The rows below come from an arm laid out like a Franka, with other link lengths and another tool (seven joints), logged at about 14 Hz.
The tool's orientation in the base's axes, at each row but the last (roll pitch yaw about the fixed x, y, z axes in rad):
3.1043, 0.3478, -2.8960
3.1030, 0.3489, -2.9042
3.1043, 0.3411, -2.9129
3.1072, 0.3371, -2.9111
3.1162, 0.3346, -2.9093
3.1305, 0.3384, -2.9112
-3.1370, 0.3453, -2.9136
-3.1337, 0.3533, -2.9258
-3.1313, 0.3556, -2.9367
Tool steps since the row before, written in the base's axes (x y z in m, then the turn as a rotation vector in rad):
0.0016, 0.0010, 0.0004, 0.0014, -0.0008, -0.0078
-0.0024, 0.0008, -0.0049, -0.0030, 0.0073, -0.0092
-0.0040, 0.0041, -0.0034, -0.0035, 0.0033, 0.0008
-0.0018, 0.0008, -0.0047, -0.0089, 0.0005, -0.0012
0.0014, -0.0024, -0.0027, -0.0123, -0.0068, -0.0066
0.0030, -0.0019, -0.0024, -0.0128, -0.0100, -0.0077
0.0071, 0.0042, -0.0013, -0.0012, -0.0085, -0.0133
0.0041, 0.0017, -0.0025, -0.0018, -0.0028, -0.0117
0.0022, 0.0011, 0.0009, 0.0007, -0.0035, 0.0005
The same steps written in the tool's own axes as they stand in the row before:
-0.0018, 0.0006, 0.0003, 0.0016, -0.0014, 0.0077
0.0037, 0.0012, 0.0039, 0.0043, 0.0075, 0.0085
0.0039, 0.0048, 0.0024, 0.0022, 0.0041, -0.0015
0.0030, 0.0011, 0.0040, 0.0085, 0.0026, -0.0016
0.0001, -0.0027, 0.0027, 0.0150, -0.0038, 0.0017
-0.0015, -0.0026, 0.0031, 0.0165, -0.0068, 0.0023
-0.0070, 0.0025, 0.0039, 0.0074, -0.0080, 0.0115
-0.0032, 0.0008, 0.0039, 0.0063, -0.0023, 0.0102
-0.0025, 0.0006, 0.0000, -0.0001, -0.0036, -0.0004

